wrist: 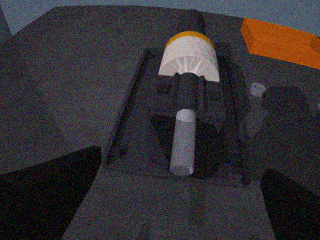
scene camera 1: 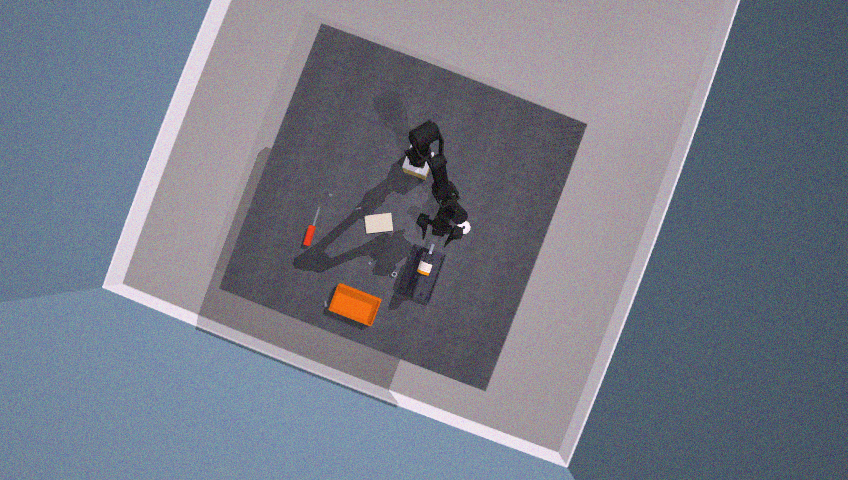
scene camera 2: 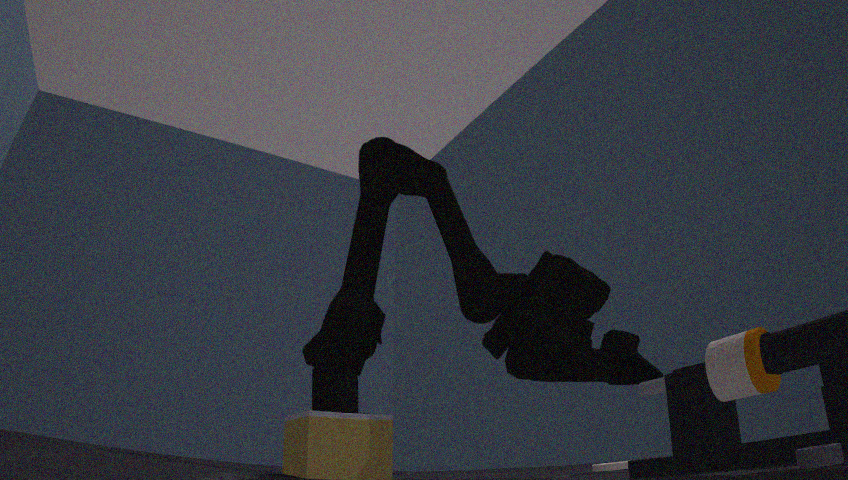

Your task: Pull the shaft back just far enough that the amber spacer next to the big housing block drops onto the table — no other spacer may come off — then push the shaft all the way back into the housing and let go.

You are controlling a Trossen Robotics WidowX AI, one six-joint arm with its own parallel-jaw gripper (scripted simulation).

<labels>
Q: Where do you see an orange bin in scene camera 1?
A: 349,302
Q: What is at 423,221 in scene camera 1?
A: My gripper.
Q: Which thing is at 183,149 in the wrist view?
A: A pale grey shaft.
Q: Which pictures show my gripper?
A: The wrist view, scene camera 1 and scene camera 2: all of them.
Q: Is my gripper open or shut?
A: Open.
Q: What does my gripper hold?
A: Nothing.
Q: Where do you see an amber spacer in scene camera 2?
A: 764,383
</labels>
